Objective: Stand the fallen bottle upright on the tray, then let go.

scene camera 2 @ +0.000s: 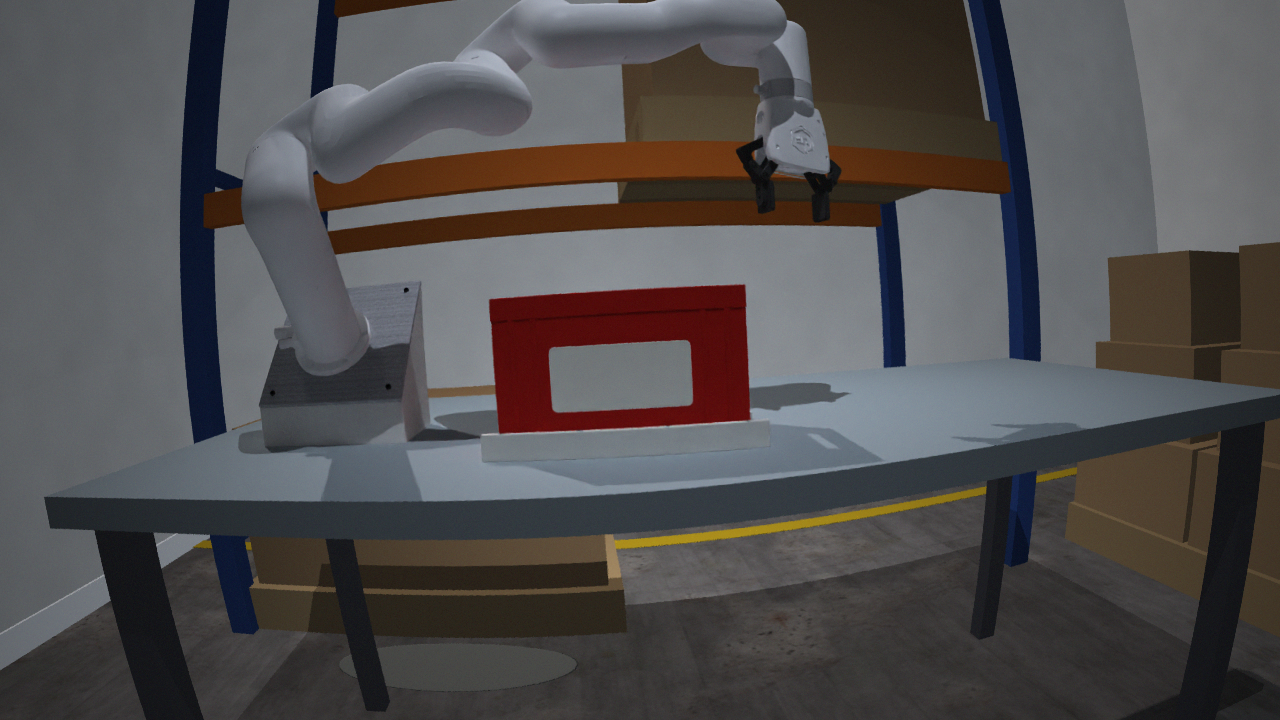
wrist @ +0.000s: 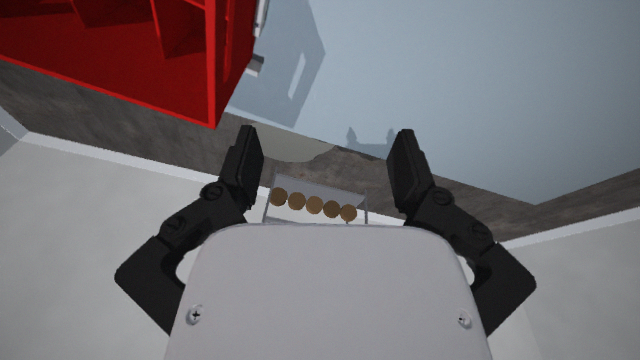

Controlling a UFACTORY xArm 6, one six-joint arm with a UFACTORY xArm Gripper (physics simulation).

Labels:
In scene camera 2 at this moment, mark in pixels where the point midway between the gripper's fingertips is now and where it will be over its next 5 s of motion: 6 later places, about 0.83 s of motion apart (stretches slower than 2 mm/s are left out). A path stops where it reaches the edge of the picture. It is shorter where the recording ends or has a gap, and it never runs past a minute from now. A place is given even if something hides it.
My gripper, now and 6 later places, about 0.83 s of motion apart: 794, 216; 727, 236; 679, 252; 612, 259; 609, 276; 609, 287; 614, 286

